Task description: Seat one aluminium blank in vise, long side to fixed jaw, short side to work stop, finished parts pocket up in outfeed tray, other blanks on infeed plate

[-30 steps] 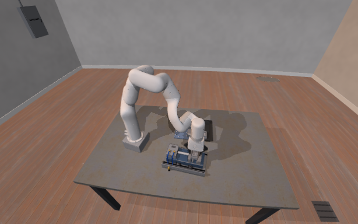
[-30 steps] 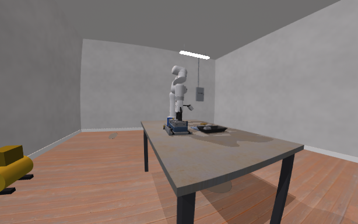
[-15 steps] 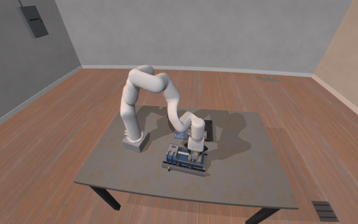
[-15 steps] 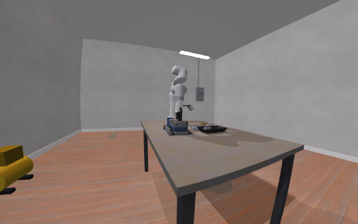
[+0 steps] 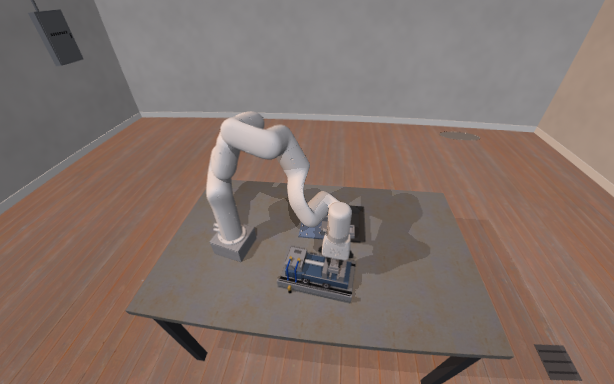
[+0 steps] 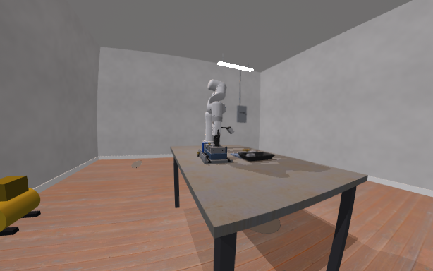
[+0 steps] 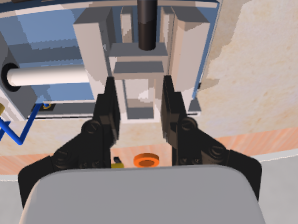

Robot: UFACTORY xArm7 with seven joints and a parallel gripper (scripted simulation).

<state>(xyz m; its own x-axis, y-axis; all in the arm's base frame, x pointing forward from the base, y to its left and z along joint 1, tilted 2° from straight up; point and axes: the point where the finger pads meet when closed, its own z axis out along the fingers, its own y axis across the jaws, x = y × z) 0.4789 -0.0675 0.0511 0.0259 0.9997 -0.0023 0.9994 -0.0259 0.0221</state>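
The white piston rod is 80 mm behind my hand and 40 mm below it. Also, from my hand: brass blank: 170 mm behind, 330 mm to the left, 100 mm below; vise: 60 mm behind, 80 mm below.
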